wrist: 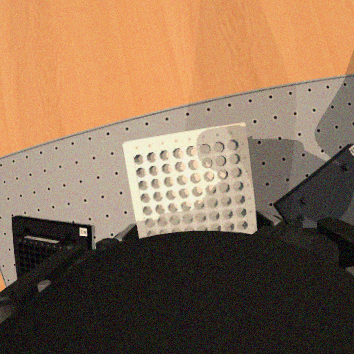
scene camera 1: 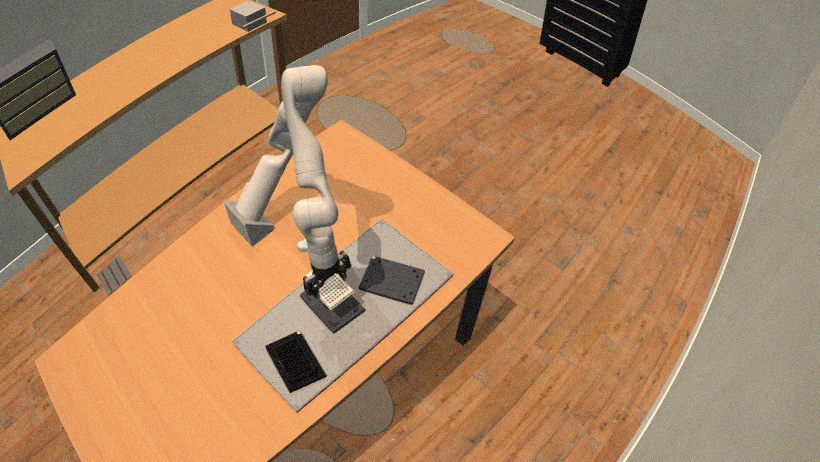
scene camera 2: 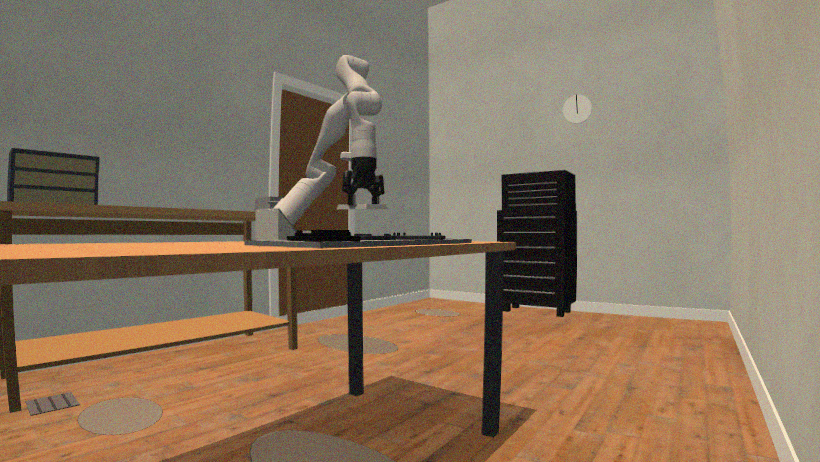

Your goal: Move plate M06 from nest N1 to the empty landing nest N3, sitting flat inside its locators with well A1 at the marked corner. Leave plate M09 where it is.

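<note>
The white many-welled plate, M06 by its place, (scene camera 1: 335, 291) (scene camera 2: 362, 206) (wrist: 187, 182) hangs level in the air above the dark middle nest (scene camera 1: 334, 322). My gripper (scene camera 1: 329, 280) (scene camera 2: 363, 201) points down and is shut on it, with a finger at each side. Its well A1 cannot be told. The black plate, M09 by its look, (scene camera 1: 294, 360) (wrist: 35, 257) sits in the front-left nest, whose white A1 label (wrist: 83, 232) shows in the wrist view. The empty dark nest (scene camera 1: 395, 279) (wrist: 322, 192) lies to the right, turned at an angle, with small raised locators and a white corner mark (scene camera 1: 374, 257).
The nests stand on a grey perforated board (scene camera 1: 250, 342) (wrist: 60, 182) on the wooden table (scene camera 1: 143, 355) (scene camera 2: 172, 255). The arm's base (scene camera 1: 249, 224) stands behind the board. A back bench (scene camera 1: 143, 68) and a black drawer cabinet (scene camera 1: 591, 34) (scene camera 2: 536, 241) stand farther off.
</note>
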